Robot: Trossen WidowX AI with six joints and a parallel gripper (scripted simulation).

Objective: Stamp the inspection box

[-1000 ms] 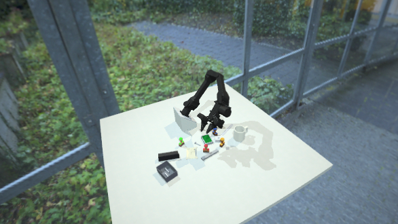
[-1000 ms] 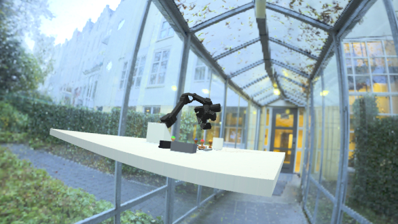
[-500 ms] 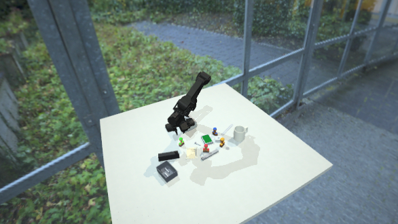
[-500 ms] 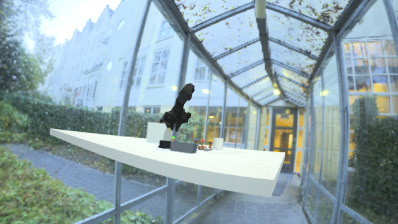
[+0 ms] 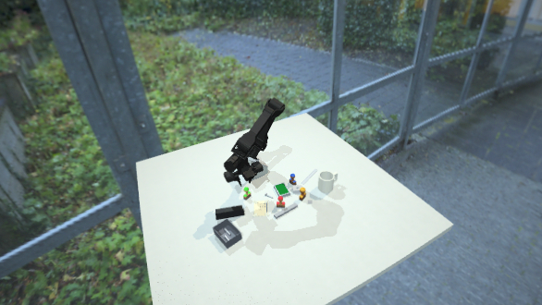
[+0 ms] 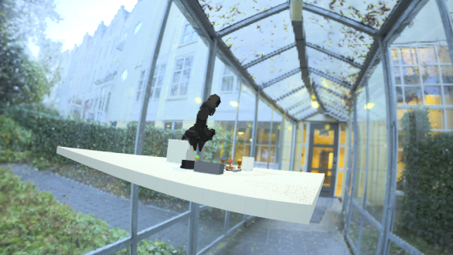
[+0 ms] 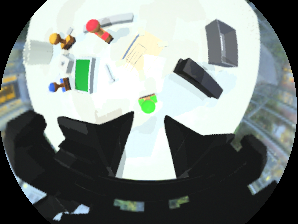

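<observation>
Right now the green-knobbed stamp is 7 cm below my gripper tip. The rest, counted from my gripper tip: black block: 12 cm to the right, 8 cm ahead, 7 cm below; red-knobbed stamp: 13 cm to the left, 13 cm ahead, 7 cm below; pale yellow card: 10 cm ahead, 9 cm below, 4 cm to the left.
</observation>
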